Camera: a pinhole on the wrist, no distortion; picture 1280 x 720 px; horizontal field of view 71.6 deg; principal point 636.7 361.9 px. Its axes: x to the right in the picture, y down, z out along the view. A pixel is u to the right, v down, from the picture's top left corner.
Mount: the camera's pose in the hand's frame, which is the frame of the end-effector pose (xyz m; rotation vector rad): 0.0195 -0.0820 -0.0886 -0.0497 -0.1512 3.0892
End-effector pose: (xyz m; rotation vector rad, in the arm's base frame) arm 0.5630 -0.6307 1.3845 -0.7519 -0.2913 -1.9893
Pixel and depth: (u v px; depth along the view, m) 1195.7 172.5 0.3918
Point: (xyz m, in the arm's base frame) 0.7431 -0.3042 1.4776
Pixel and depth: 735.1 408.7 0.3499
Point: 0.5613 -0.4146 1.5785
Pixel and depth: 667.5 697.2 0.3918
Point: 0.4524 -0.3434 1.6259
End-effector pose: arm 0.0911 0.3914 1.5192 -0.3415 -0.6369 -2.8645
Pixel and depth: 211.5 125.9 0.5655
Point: -0.0840 0.5722 2.0296
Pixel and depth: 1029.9 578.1 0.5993
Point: 0.3779 0.8809 1.7684
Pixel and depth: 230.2 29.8 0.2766
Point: -0.0103 0.4711 1.7282
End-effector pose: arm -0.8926 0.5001 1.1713 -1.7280 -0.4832 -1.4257
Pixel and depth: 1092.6 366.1 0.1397
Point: -0.9466 0.6038 1.1493
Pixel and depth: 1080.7 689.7 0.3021
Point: -0.9694 0.8099 1.1049
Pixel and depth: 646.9 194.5 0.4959
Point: -0.6625 0.8458 1.1778
